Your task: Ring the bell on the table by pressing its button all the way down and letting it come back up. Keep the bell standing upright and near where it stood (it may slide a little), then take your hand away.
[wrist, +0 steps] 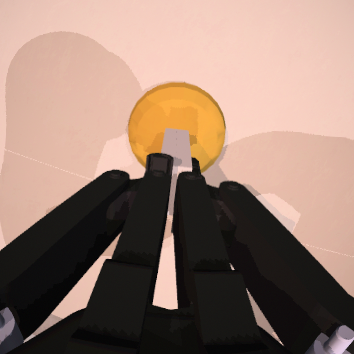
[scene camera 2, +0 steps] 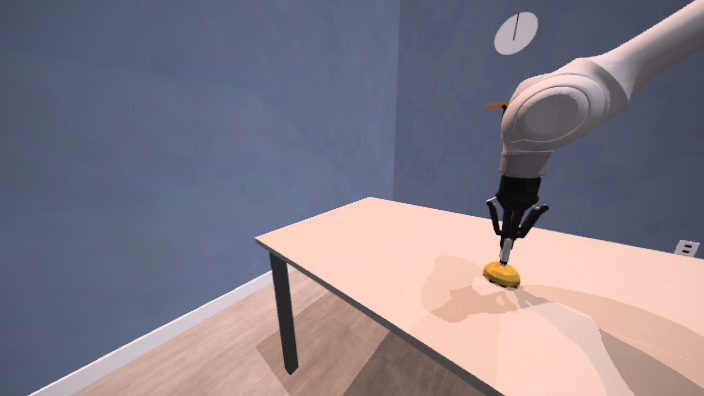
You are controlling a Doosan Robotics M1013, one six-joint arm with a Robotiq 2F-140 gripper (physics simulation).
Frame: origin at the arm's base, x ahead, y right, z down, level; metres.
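Seen in the pictures: gripper, between the fingertips: (wrist: pixel 174 147) (scene camera 2: pixel 503 259).
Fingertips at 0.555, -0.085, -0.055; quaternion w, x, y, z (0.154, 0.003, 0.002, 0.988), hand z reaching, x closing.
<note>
A point is followed by its place in that frame, as x, y, z.
The bell, a yellow dome (scene camera 2: pixel 501 274) @(0.552, -0.120, -0.027) (wrist: pixel 175 105) @(0.565, -0.062, -0.031), stands upright on the table (scene camera 2: pixel 350 240) @(1.040, -0.179, 0.006). My gripper (scene camera 2: pixel 504 261) @(0.555, -0.085, -0.055) (wrist: pixel 174 147) @(0.555, -0.085, -0.055) is shut with nothing between its fingers. It points down, and its pale fingertips are at the top of the dome, over the bell's centre. In the scene view a thin dark bit of the button shows right under the tips, and the tips appear to touch it. In the wrist view the fingertips hide the button, so how far down it is pressed is hard to tell.
The arm (scene camera 2: pixel 555 112) @(0.527, -0.325, -0.411) comes in from the upper right above the table. Its shadows fall on the table top around the bell. Blue walls (scene camera 2: pixel 200 125) stand behind, with a round clock (scene camera 2: pixel 522 35) and an outlet (scene camera 2: pixel 687 248).
</note>
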